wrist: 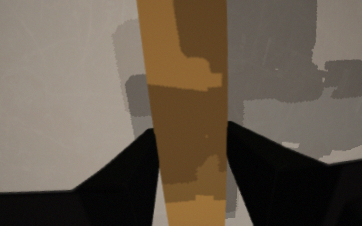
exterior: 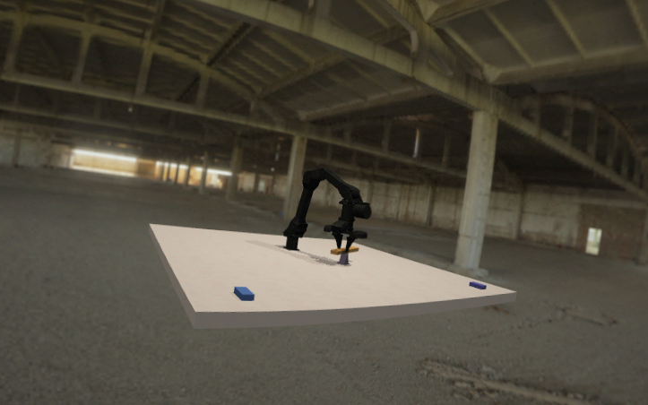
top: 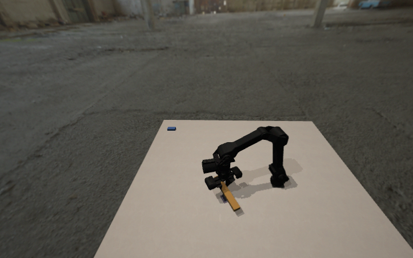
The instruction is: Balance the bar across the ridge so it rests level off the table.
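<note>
Now: gripper tip 20 mm to the right of the bar and 10 mm past it. Also, from my gripper tip: blue block: 590 mm to the right, 430 mm ahead, 50 mm below.
</note>
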